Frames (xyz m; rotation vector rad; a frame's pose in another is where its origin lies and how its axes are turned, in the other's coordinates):
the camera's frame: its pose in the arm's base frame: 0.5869 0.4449 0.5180 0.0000 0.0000 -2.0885
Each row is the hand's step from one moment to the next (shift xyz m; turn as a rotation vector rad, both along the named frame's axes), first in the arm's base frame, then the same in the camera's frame.
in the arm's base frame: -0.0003 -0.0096 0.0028 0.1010 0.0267 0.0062
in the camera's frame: 0.0085 0.0045 0.0028 -0.0732 0.0746 0.0062
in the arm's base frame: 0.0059 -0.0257 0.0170 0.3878 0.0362 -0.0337
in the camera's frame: 0.0194 0.0178 0.0170 -0.2234 0.3191 -0.0337
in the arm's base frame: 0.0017 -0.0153 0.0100 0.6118 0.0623 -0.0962
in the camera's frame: 0.0125 0.0090 0.0100 -0.3569 0.5008 -0.0962
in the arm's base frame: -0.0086 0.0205 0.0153 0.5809 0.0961 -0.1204
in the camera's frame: -0.0136 -0.0176 0.0153 -0.3710 0.4572 -0.1204
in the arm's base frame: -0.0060 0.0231 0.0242 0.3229 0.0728 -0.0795
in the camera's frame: -0.0171 -0.0166 0.0242 -0.2231 0.2446 -0.0795
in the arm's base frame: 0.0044 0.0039 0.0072 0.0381 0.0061 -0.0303
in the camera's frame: -0.0056 0.0019 0.0072 -0.0242 0.0301 -0.0303
